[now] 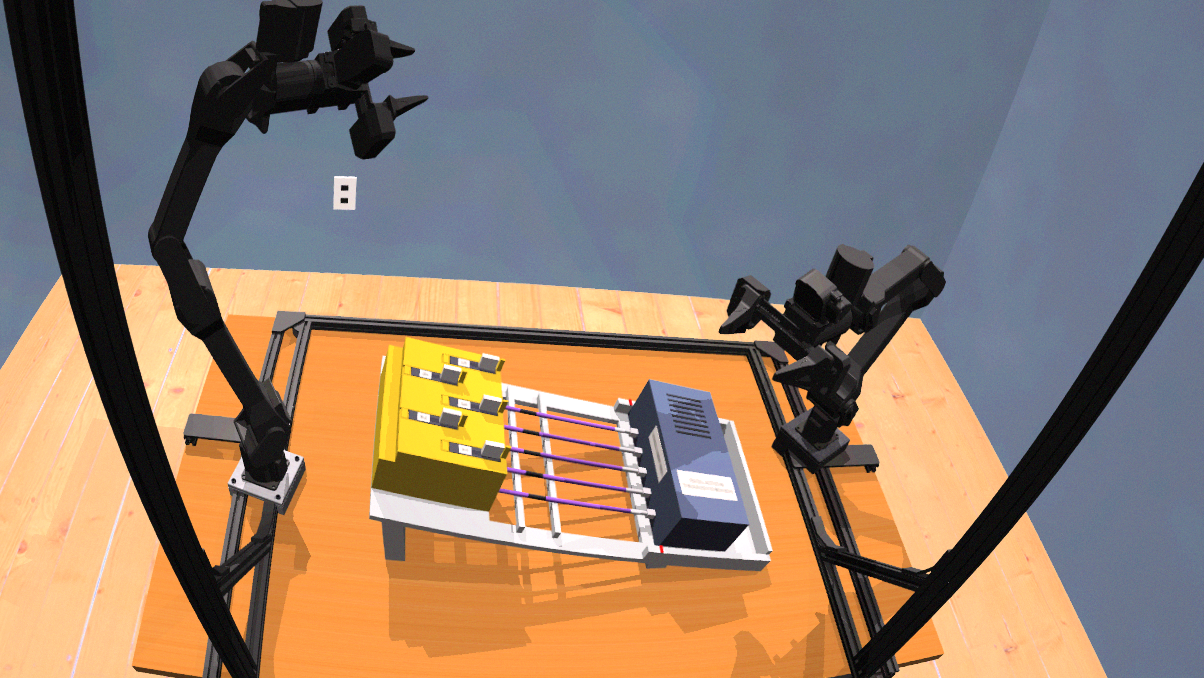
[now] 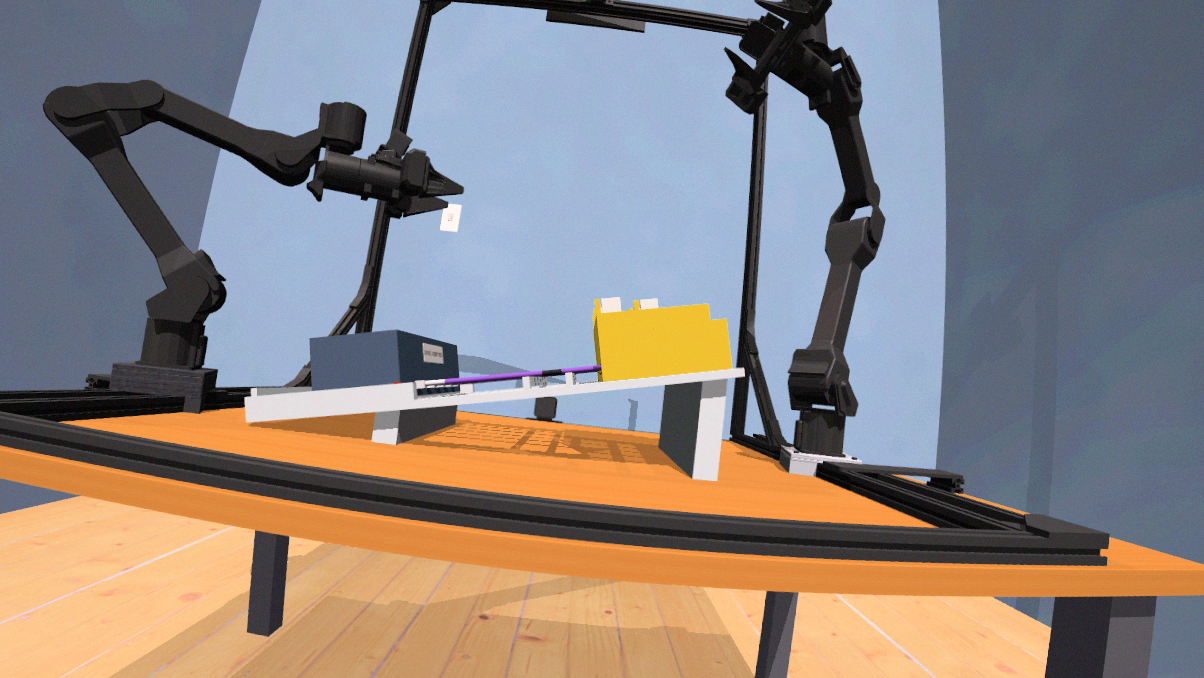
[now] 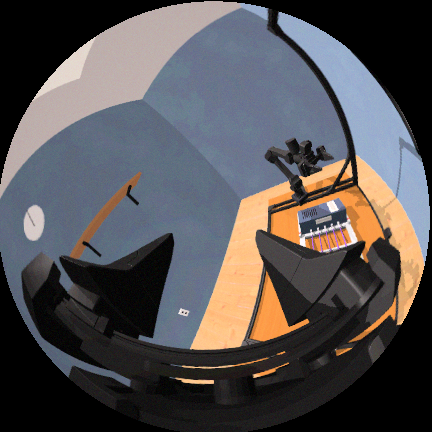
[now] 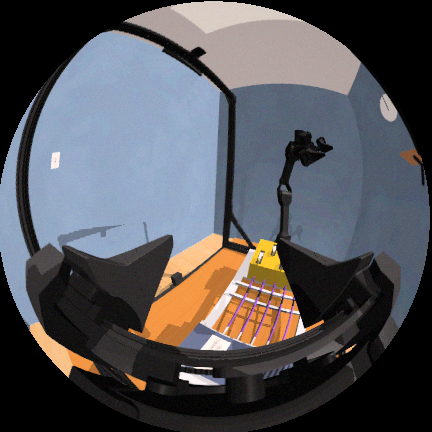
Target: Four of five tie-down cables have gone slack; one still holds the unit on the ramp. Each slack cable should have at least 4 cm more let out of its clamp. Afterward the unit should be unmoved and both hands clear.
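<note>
The unit, a blue box, sits at the low end of the white ramp. Several purple cables run from it to the yellow clamp block at the high end. Grey clamp levers with small white labels stand on the block's top. Slack or tension is too small to tell. My left gripper is open and empty, high above the table. My right gripper is open and empty, above the unit's end of the ramp, touching nothing.
Black frame rails edge the orange table. Tall black posts rise around the table. Low white crossbars span the ramp beneath the cables. Small red marks show on the ramp's side rails by the unit.
</note>
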